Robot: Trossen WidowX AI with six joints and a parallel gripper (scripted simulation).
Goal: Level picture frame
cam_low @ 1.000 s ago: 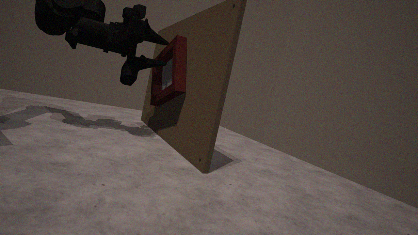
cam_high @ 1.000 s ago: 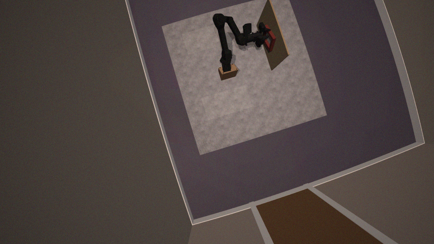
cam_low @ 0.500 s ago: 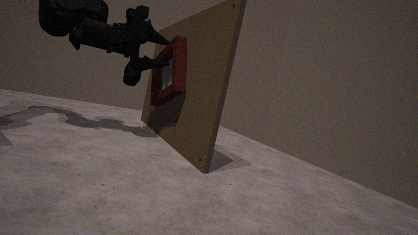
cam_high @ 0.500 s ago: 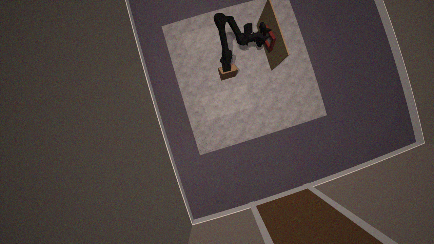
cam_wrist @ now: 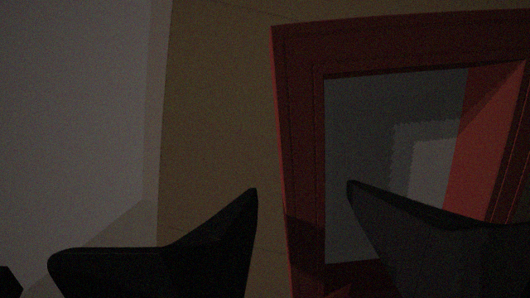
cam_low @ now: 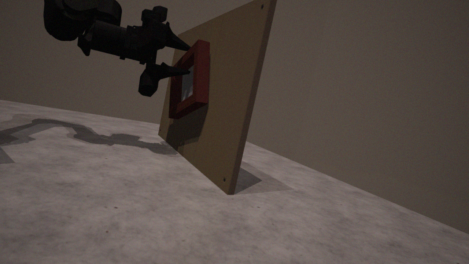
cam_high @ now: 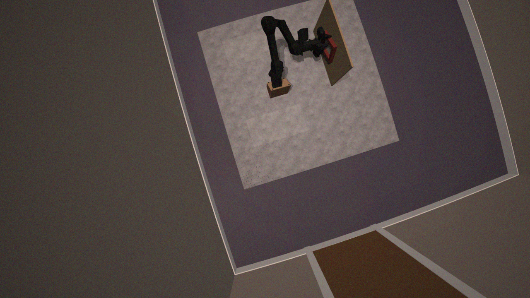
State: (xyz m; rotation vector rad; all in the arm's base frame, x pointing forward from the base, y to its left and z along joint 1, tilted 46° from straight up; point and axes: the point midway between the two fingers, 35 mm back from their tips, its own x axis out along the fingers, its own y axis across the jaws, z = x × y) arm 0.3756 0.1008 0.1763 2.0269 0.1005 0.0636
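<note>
My gripper tip is 5 cm above the red picture frame, 1 cm to the left of it and 1 cm short of it. Round my gripper tip: tan wall board 6 cm below, 2 cm ahead, 1 cm to the right.
</note>
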